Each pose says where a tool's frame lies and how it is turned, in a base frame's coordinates. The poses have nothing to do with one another.
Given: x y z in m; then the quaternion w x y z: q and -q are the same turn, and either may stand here.
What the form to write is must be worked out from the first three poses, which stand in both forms.
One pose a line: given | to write
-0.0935, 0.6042, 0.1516, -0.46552, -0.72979, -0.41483, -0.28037 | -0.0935, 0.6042, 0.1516, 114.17, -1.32, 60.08
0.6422, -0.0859, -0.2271, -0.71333, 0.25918, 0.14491, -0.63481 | 0.6422, -0.0859, -0.2271, -33.91, 7.03, 81.19
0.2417, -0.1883, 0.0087, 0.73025, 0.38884, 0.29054, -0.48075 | 0.2417, -0.1883, 0.0087, 28.62, 52.96, -52.23
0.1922, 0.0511, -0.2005, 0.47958, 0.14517, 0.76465, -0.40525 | 0.1922, 0.0511, -0.2005, -113.76, 58.33, -161.49
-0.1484, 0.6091, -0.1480, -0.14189, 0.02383, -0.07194, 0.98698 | -0.1484, 0.6091, -0.1480, -8.56, -1.53, -163.52
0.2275, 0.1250, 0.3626, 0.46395, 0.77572, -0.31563, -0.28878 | 0.2275, 0.1250, 0.3626, 114.06, 8.93, -50.08
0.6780, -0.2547, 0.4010, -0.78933, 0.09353, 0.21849, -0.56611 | 0.6780, -0.2547, 0.4010, -24.01, -13.83, 74.25
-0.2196, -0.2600, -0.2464, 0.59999, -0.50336, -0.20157, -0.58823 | -0.2196, -0.2600, -0.2464, -41.68, -56.52, -65.74
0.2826, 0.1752, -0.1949, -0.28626, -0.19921, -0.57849, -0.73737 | 0.2826, 0.1752, -0.1949, 75.43, 2.14, 139.22
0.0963, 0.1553, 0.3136, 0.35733, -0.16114, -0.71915, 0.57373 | 0.0963, 0.1553, 0.3136, -95.24, -19.21, 137.18
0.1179, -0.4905, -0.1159, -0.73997, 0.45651, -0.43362, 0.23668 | 0.1179, -0.4905, -0.1159, -76.77, 25.19, -55.55
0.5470, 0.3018, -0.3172, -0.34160, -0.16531, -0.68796, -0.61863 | 0.5470, 0.3018, -0.3172, 90.07, 15.40, 137.60
